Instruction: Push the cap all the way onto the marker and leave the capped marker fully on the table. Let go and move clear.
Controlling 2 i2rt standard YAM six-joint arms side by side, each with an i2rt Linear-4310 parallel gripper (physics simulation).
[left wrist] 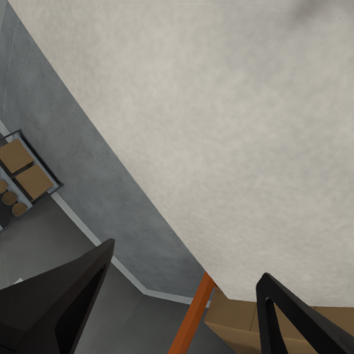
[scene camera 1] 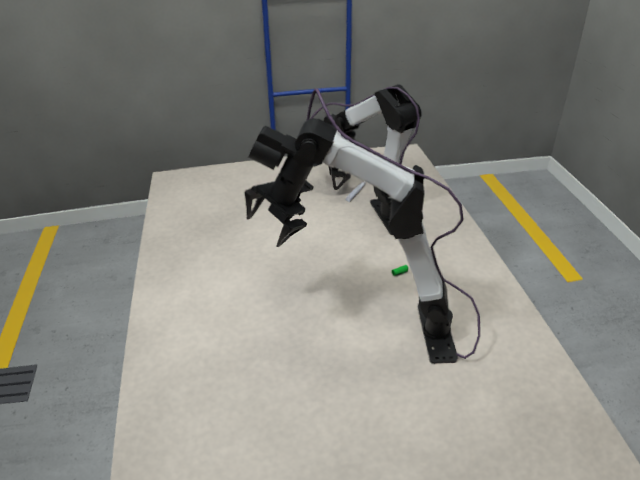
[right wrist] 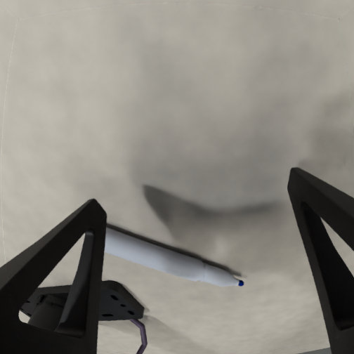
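Where they show: left gripper, fingertip midpoint: [scene camera 1: 263, 232]; right gripper, fingertip midpoint: [scene camera 1: 333, 182]; left arm's base at its link origin: [scene camera 1: 436, 332]; right arm's base at its link origin: [scene camera 1: 389, 216].
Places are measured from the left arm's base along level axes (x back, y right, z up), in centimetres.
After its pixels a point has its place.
The white marker [scene camera 1: 355, 192] @[x -16.0, y 64.1, z 1.5 cm] [right wrist: 155, 257] lies uncapped on the table, its blue tip at the right in the right wrist view. The green cap [scene camera 1: 400, 270] @[x -6.3, y 22.5, z 1.5 cm] lies apart from it on the table, beside the left arm's lower link in the scene view. My right gripper [scene camera 1: 338, 181] @[x -23.5, y 68.5, z 3.1 cm] [right wrist: 187, 192] is open and empty above the table near the marker; one finger hides the marker's rear end in the right wrist view. My left gripper [scene camera 1: 263, 230] @[x -42.0, y 5.4, z 29.5 cm] [left wrist: 189, 264] is open and empty, high above the table. The marker and cap do not show in the left wrist view.
The left arm crosses in front of the right arm in the scene view. A black arm base plate [right wrist: 120, 302] stands near the marker. The pale table [scene camera 1: 232, 361] @[x -51.4, y -7.4, z 0.0 cm] has a blue frame [scene camera 1: 348, 51] behind it. An orange post [left wrist: 192, 315] and boxes stand beyond the table edge.
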